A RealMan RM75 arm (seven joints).
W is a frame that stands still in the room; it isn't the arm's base.
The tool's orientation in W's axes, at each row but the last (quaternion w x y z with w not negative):
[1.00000, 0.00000, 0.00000, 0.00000]
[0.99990, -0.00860, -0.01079, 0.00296]
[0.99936, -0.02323, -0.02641, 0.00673]
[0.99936, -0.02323, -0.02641, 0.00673]
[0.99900, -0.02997, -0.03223, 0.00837]
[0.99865, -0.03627, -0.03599, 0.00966]
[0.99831, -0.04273, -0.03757, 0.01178]
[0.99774, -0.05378, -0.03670, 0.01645]
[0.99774, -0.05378, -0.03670, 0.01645]
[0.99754, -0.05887, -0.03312, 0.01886]
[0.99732, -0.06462, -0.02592, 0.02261]
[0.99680, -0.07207, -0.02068, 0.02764]
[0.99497, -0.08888, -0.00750, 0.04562]
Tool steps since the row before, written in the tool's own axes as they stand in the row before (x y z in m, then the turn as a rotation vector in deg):
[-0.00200, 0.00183, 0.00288, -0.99, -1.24, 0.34]
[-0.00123, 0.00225, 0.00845, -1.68, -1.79, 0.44]
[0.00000, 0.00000, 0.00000, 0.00, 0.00, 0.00]
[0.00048, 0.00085, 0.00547, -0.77, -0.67, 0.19]
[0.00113, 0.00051, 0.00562, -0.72, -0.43, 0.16]
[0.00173, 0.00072, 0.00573, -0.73, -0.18, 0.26]
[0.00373, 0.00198, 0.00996, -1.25, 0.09, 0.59]
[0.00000, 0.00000, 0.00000, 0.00, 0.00, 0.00]
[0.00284, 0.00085, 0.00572, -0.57, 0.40, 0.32]
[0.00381, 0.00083, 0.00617, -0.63, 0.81, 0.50]
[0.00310, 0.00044, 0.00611, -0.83, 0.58, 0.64]
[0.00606, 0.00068, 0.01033, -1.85, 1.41, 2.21]
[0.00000, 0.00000, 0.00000, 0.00, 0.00, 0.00]
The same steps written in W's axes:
[-0.00200, 0.00183, 0.00288, -0.99, -1.24, 0.34]
[-0.00143, 0.00239, 0.00838, -1.68, -1.79, 0.43]
[0.00000, 0.00000, 0.00000, 0.00, 0.00, 0.00]
[0.00018, 0.00111, 0.00544, -0.77, -0.67, 0.18]
[0.00076, 0.00086, 0.00564, -0.72, -0.43, 0.14]
[0.00130, 0.00117, 0.00577, -0.74, -0.18, 0.22]
[0.00292, 0.00291, 0.01000, -1.29, 0.11, 0.49]
[0.00000, 0.00000, 0.00000, 0.00, 0.00, 0.00]
[0.00238, 0.00156, 0.00578, -0.60, 0.41, 0.23]
[0.00335, 0.00170, 0.00626, -0.69, 0.84, 0.36]
[0.00274, 0.00137, 0.00614, -0.89, 0.62, 0.52]
[0.00554, 0.00250, 0.01034, -2.02, 1.60, 1.91]
[0.00000, 0.00000, 0.00000, 0.00, 0.00, 0.00]

